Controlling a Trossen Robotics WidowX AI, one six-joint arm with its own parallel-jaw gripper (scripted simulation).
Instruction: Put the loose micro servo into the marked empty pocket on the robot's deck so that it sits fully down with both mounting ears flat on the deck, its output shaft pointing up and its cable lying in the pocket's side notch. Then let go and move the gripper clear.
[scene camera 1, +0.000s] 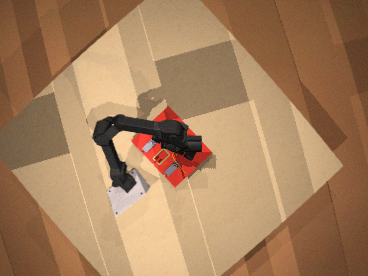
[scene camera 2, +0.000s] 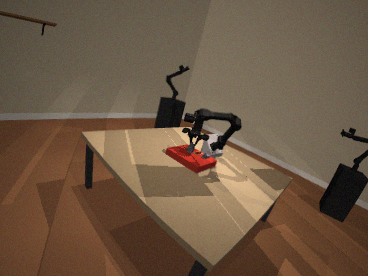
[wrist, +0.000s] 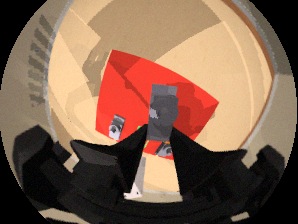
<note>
I see my gripper (wrist: 158, 128) and a grey micro servo (wrist: 163, 111).
</note>
